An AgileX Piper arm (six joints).
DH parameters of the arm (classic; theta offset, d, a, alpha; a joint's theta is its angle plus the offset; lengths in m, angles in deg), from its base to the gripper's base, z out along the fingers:
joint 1: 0 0.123 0 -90
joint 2: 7.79 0 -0.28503 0
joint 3: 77.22 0 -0.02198 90
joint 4: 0 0.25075 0 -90
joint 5: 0 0 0 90
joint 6: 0 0.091 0 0
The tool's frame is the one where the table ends.
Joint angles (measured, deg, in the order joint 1, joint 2, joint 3, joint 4, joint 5, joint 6), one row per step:
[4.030 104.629 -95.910 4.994 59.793 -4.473]
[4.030 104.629 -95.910 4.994 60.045 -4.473]
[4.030 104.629 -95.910 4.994 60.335 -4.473]
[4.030 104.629 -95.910 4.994 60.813 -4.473]
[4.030 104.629 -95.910 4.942 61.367 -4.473]
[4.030 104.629 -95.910 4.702 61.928 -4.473]
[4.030 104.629 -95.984 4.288 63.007 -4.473]
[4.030 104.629 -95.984 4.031 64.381 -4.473]
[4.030 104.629 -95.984 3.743 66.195 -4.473]
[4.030 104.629 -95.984 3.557 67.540 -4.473]
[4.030 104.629 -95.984 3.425 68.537 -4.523]
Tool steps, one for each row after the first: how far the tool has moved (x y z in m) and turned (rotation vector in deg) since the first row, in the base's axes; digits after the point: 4 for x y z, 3 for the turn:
[-0.0004 0.0000 -0.0002 -0.016 0.251 0.022]
[-0.0008 0.0000 -0.0004 -0.035 0.539 0.047]
[-0.0015 0.0000 -0.0007 -0.066 1.014 0.089]
[-0.0022 -0.0001 -0.0011 -0.153 1.561 0.139]
[-0.0030 -0.0005 -0.0015 -0.428 2.102 0.199]
[-0.0045 -0.0011 -0.0018 -0.906 3.073 0.305]
[-0.0065 -0.0015 -0.0027 -1.251 4.423 0.422]
[-0.0091 -0.0021 -0.0038 -1.656 6.208 0.567]
[-0.0111 -0.0024 -0.0045 -1.929 7.535 0.669]
[-0.0126 -0.0027 -0.0050 -2.144 8.514 0.788]

